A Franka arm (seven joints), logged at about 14 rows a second.
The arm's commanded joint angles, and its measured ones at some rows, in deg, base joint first. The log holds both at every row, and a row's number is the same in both.
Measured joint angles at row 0: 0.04 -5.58 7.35 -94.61 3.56 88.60 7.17
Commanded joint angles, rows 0 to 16: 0.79 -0.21 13.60 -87.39 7.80 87.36 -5.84; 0.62 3.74 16.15 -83.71 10.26 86.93 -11.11; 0.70 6.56 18.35 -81.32 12.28 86.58 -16.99; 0.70 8.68 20.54 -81.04 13.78 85.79 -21.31; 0.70 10.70 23.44 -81.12 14.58 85.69 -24.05; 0.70 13.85 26.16 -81.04 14.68 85.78 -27.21; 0.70 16.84 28.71 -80.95 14.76 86.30 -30.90; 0.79 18.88 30.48 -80.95 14.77 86.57 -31.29; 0.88 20.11 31.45 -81.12 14.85 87.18 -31.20; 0.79 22.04 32.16 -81.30 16.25 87.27 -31.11; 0.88 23.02 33.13 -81.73 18.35 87.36 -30.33; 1.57 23.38 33.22 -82.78 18.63 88.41 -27.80; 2.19 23.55 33.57 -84.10 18.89 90.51 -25.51; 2.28 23.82 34.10 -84.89 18.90 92.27 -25.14; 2.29 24.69 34.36 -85.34 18.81 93.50 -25.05; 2.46 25.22 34.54 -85.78 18.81 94.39 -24.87; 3.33 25.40 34.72 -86.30 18.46 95.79 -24.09
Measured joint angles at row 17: 2.63 24.75 34.09 -85.47 17.52 93.43 -26.14
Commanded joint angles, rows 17 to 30: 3.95 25.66 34.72 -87.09 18.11 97.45 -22.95; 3.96 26.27 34.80 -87.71 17.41 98.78 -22.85; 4.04 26.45 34.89 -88.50 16.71 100.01 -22.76; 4.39 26.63 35.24 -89.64 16.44 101.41 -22.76; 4.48 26.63 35.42 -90.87 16.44 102.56 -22.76; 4.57 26.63 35.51 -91.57 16.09 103.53 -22.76; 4.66 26.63 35.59 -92.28 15.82 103.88 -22.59; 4.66 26.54 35.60 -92.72 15.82 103.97 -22.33; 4.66 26.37 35.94 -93.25 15.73 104.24 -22.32; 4.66 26.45 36.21 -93.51 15.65 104.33 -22.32; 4.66 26.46 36.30 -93.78 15.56 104.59 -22.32; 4.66 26.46 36.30 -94.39 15.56 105.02 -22.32; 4.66 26.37 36.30 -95.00 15.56 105.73 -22.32; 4.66 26.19 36.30 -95.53 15.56 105.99 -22.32
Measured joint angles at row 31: 4.68 26.69 35.79 -94.18 16.70 104.42 -23.84
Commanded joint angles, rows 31 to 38: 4.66 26.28 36.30 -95.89 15.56 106.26 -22.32; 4.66 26.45 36.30 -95.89 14.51 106.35 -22.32; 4.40 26.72 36.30 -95.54 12.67 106.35 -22.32; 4.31 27.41 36.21 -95.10 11.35 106.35 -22.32; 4.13 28.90 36.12 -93.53 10.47 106.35 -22.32; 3.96 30.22 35.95 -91.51 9.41 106.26 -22.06; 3.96 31.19 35.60 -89.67 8.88 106.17 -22.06; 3.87 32.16 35.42 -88.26 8.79 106.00 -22.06
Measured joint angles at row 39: 4.39 27.99 35.42 -93.23 10.91 105.92 -23.49
